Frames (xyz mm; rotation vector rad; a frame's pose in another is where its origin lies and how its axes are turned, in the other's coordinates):
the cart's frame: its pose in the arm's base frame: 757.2 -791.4 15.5 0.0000 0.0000 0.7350
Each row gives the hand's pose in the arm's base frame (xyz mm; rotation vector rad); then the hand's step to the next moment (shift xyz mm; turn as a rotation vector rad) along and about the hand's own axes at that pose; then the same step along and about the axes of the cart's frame.
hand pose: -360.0 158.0 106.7 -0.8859 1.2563 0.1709
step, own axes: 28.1 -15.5 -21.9 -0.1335 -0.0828 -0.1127
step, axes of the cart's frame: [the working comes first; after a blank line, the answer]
step, axes of the arm's base frame: 2.0 -34.5 -17.8 -0.0838 -0.0838 0.1527

-21.6 -26.9 -17.8 -0.1184 -0.0060 0.1527
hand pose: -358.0 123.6 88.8 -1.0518 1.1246 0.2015
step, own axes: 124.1 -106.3 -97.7 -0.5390 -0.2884 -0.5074
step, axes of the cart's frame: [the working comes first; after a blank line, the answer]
step, axes of the arm's base frame: 60.8 -175.5 -41.8 -0.3997 -0.3544 0.5880

-72.6 -171.0 -41.8 -0.5342 0.0051 0.5880
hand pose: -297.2 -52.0 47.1 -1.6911 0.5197 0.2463
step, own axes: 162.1 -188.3 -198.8 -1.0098 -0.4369 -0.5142
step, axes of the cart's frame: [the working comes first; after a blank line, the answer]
step, axes of the arm's base frame: 205.0 -205.0 131.1 -0.7425 -0.2505 0.9279

14.6 -289.6 131.1 -0.7188 0.3121 0.9279
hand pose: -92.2 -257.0 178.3 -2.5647 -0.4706 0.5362
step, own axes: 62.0 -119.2 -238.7 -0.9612 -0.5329 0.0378
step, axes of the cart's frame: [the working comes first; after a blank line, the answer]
step, axes of the arm's base frame: 133.2 34.4 236.8 -0.9696 0.0574 0.5156

121.9 -63.9 236.8 -0.6808 0.6928 0.5156
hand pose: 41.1 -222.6 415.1 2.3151 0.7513 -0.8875
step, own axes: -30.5 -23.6 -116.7 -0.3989 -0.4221 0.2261
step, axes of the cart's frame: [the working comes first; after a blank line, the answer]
step, axes of the arm's base frame: 13.8 83.3 89.3 -0.6222 0.0266 0.0234

66.1 52.6 89.3 -0.4437 0.4370 0.0234
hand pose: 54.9 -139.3 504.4 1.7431 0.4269 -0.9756
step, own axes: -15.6 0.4 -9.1 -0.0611 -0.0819 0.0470
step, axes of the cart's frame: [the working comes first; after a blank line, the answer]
step, axes of the arm's base frame: -5.5 10.7 13.5 -0.1121 -0.0004 -0.0085

3.1 11.6 13.5 -0.0834 0.0749 -0.0085
